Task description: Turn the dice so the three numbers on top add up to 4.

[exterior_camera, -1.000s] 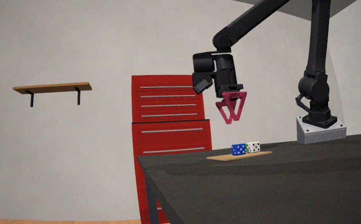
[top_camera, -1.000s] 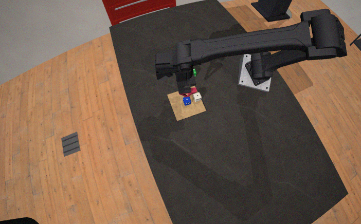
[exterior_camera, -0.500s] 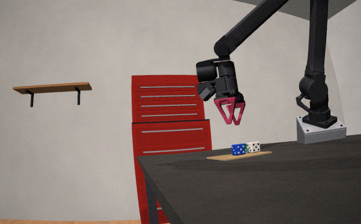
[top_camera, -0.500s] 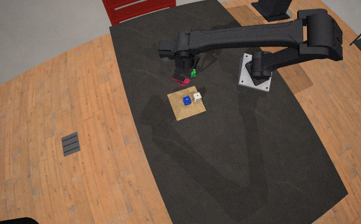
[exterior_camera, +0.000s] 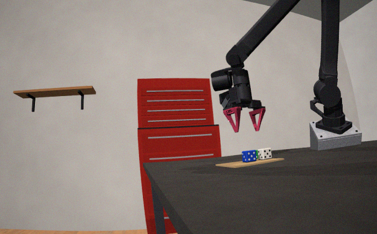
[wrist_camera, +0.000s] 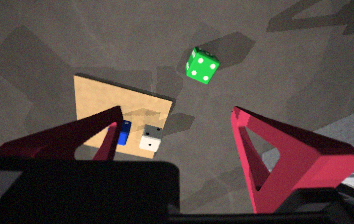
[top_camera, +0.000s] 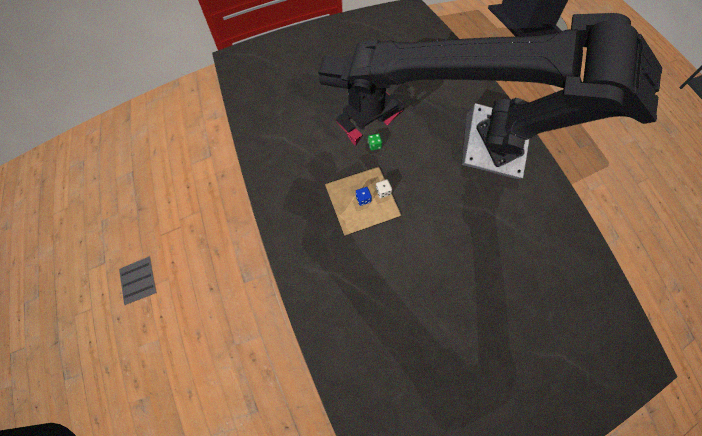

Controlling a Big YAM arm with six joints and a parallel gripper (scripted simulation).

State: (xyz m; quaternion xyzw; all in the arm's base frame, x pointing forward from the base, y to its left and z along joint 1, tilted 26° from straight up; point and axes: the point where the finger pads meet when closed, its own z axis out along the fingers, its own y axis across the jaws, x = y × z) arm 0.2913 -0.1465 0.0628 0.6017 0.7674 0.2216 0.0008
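The green die lies 90 mm below my hand, 20 mm to the right of it and 20 mm behind it. The rest, counted from my hand: blue die 110 mm to the left, 80 mm below, 60 mm ahead; then white die 110 mm to the left, 80 mm below, 10 mm ahead; then tan mat 110 mm to the left, 100 mm below, 60 mm ahead.
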